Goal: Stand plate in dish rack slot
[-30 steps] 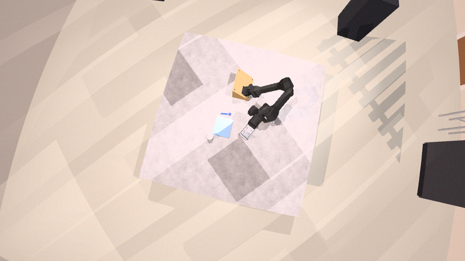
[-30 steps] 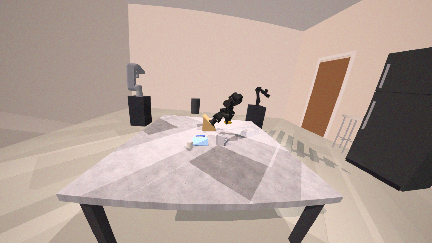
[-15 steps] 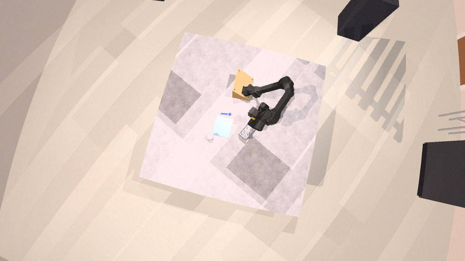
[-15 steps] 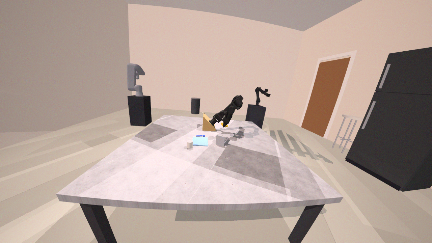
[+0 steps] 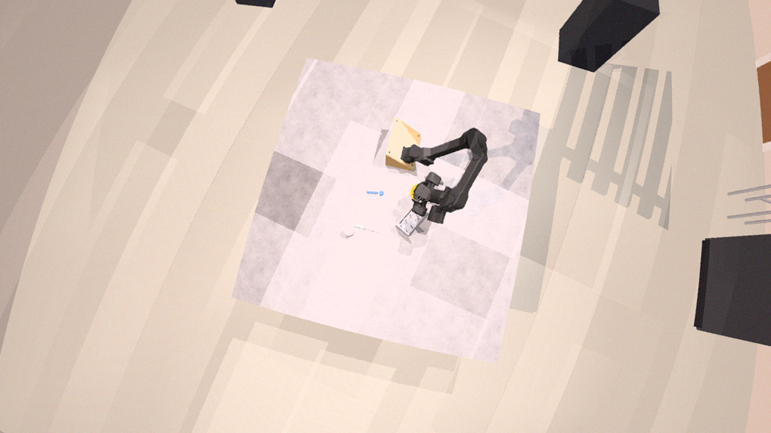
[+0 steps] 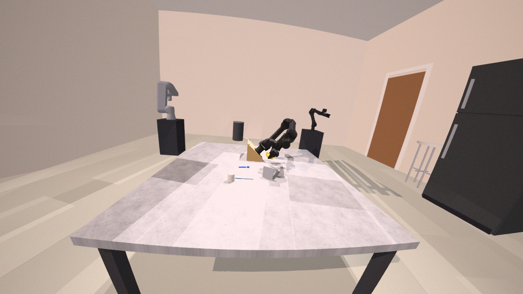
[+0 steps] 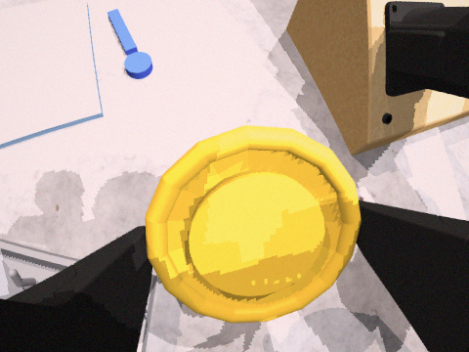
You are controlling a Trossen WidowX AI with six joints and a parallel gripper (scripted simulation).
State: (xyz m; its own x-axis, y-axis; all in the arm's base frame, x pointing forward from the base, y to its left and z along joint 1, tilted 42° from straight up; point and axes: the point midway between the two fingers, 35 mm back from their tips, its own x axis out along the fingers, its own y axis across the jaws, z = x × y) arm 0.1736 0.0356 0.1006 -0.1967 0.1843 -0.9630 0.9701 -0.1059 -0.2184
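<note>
The dish rack lies 120 mm ahead of my gripper tip, 10 mm to the left of it and 70 mm below it. The rest, counted from my gripper tip: light blue mat: 130 mm ahead, 180 mm to the right, 90 mm below; then yellow plate: 10 mm above; then blue spoon: 20 mm ahead, 170 mm to the right, 90 mm below.
</note>
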